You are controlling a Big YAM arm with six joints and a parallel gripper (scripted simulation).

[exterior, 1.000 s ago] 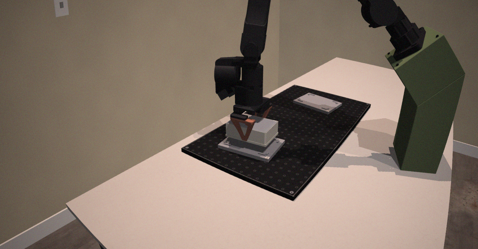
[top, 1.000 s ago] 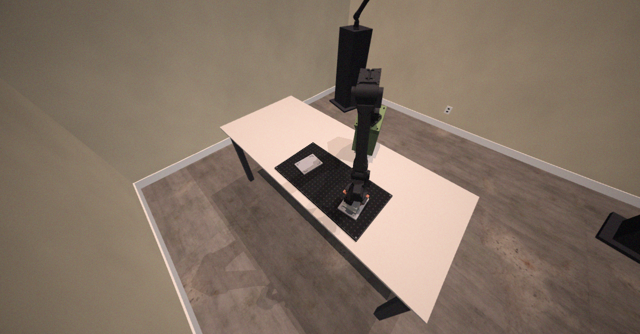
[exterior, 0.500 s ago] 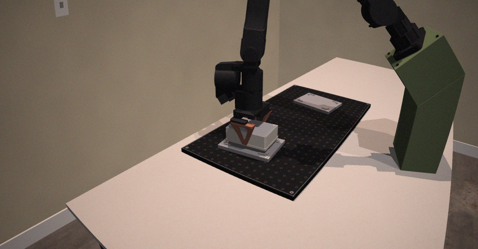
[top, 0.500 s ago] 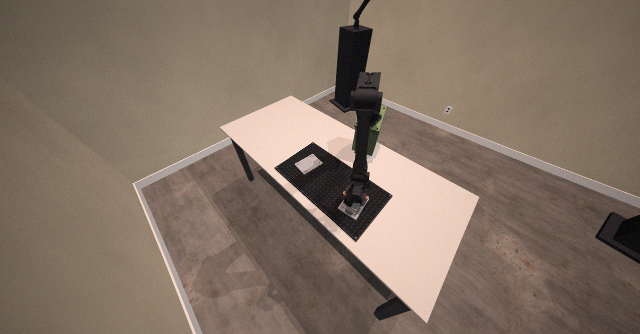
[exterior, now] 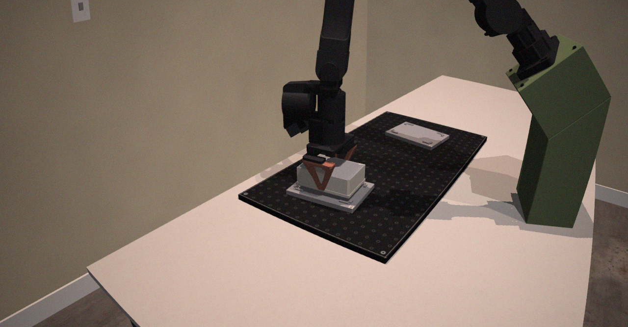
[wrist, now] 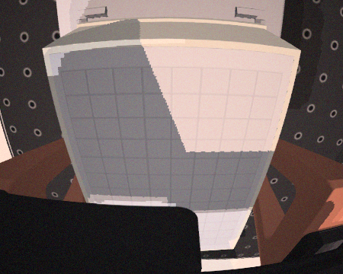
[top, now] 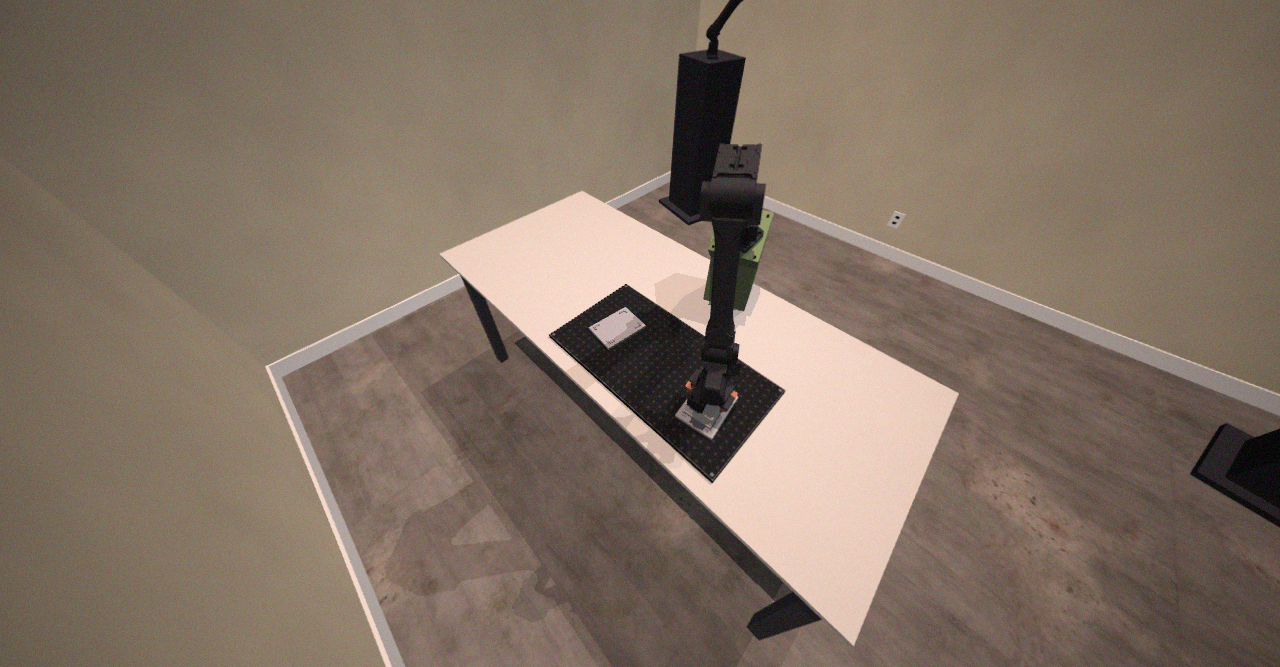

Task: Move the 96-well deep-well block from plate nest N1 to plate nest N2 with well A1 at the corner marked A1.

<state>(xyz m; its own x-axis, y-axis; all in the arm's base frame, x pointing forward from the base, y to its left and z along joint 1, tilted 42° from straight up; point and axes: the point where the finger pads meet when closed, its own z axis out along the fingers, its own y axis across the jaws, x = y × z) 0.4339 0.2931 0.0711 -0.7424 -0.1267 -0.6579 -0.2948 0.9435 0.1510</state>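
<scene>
Now: the 96-well deep-well block 10 mm above my hand. The rest, counted from my hand: plate nest N2 (30 mm below); plate nest N1 (410 mm to the right, 70 mm ahead, 30 mm below).
</scene>
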